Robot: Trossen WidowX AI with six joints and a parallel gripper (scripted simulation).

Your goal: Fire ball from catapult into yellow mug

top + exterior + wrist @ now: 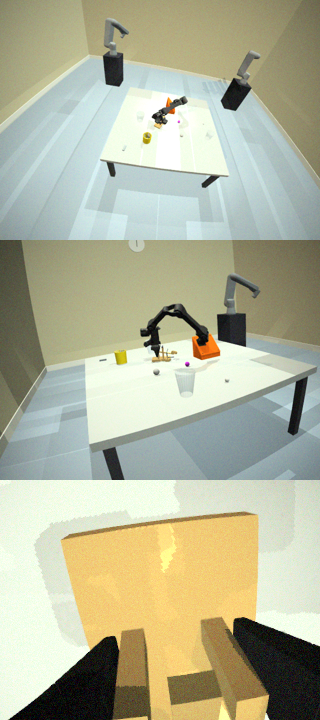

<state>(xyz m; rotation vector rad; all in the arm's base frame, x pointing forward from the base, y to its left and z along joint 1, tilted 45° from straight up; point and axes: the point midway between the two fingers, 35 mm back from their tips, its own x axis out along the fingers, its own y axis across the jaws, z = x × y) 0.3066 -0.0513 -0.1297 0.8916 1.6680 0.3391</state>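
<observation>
Now: gripper tip 26 cm to the right of the purple ball, 12 cm past it and 2 cm above it. The rest, counted from my gripper tip: grey ball (29 cm to the left, 11 cm ahead, 1 cm below); then wooden catapult (6 cm behind, 4 cm to the left, 2 cm above); then yellow mug (26 cm ahead, 10 cm to the right).
</observation>
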